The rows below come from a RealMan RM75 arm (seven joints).
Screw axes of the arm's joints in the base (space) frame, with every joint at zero. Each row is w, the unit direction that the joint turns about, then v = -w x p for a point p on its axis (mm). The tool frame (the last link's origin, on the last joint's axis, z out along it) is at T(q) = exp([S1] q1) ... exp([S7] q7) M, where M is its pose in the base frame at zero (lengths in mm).
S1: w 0 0 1 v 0.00 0.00 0.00
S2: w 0 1 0 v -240.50 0.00 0.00
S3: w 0 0 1 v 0.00 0.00 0.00
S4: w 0 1 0 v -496.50 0.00 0.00
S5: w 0 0 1 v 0.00 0.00 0.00
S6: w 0 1 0 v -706.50 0.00 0.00
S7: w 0 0 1 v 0.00 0.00 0.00
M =
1 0 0 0.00
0 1 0 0.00
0 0 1 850.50
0 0 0 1
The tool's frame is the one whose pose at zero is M.
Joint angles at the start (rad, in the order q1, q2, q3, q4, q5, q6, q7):
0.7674, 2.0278, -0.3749, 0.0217, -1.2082, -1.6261, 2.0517
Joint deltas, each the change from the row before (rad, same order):
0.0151, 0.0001, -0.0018, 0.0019, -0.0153, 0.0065, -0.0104
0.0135, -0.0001, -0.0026, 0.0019, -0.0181, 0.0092, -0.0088
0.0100, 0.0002, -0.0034, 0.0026, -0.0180, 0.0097, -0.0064
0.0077, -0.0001, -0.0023, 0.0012, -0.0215, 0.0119, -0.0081
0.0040, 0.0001, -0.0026, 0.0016, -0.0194, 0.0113, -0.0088
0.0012, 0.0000, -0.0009, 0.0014, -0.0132, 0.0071, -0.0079
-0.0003, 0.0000, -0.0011, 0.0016, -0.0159, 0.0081, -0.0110
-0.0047, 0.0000, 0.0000, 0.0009, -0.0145, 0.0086, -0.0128
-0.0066, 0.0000, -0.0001, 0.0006, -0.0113, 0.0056, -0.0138
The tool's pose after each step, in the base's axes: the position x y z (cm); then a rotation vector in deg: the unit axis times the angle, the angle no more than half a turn. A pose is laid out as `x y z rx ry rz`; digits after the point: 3 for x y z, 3 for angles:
18.993 38.907 2.964 81.014 -91.274 -120.456
18.464 39.125 2.607 82.772 -91.355 -118.873
18.075 39.258 2.213 84.263 -91.744 -117.244
17.791 39.363 1.812 86.023 -92.315 -115.610
17.659 39.391 1.423 87.616 -93.012 -114.197
17.632 39.378 1.171 88.731 -93.469 -113.376
17.666 39.324 0.872 90.134 -94.030 -112.464
17.886 39.216 0.616 91.460 -94.782 -111.894
18.164 39.066 0.424 92.674 -95.356 -111.610

